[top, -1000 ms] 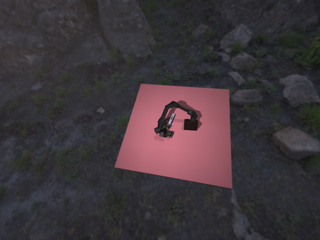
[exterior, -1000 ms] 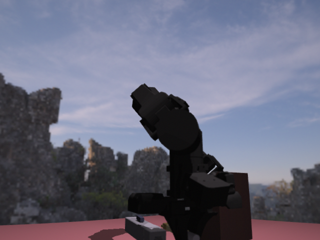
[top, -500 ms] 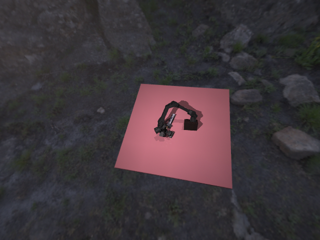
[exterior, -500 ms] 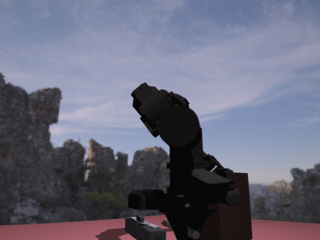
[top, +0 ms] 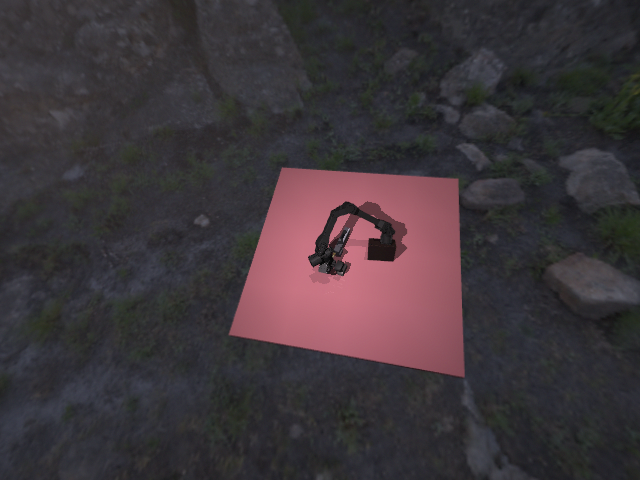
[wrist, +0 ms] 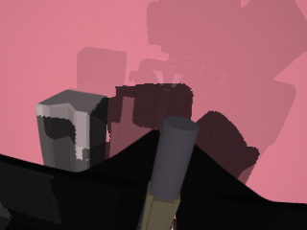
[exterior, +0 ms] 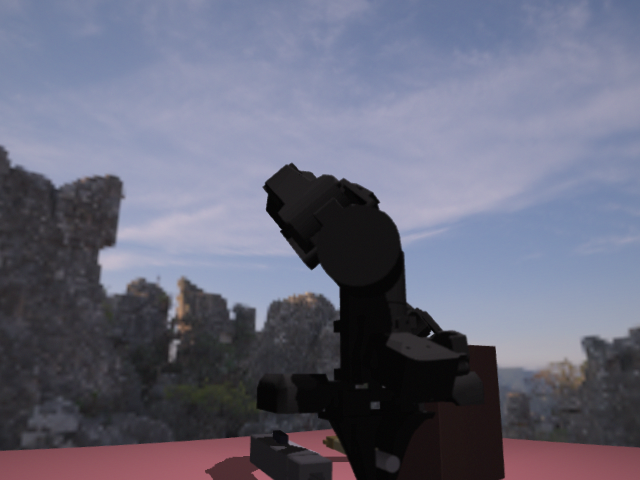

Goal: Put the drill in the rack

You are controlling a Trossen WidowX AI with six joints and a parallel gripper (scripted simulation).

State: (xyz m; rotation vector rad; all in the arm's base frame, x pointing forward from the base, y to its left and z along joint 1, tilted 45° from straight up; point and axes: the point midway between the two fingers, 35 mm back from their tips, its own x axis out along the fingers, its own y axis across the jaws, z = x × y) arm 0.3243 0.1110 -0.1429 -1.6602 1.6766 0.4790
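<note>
Right now the drill is 40 mm to the right of my gripper tip, 30 mm above it and 10 mm behind it. The rest, counted from my gripper tip: small dark key: 220 mm to the right, 50 mm behind; grey block: 200 mm to the right, 40 mm behind, 10 mm below; dark rack: 80 mm behind, 30 mm below, 20 mm to the right.
</note>
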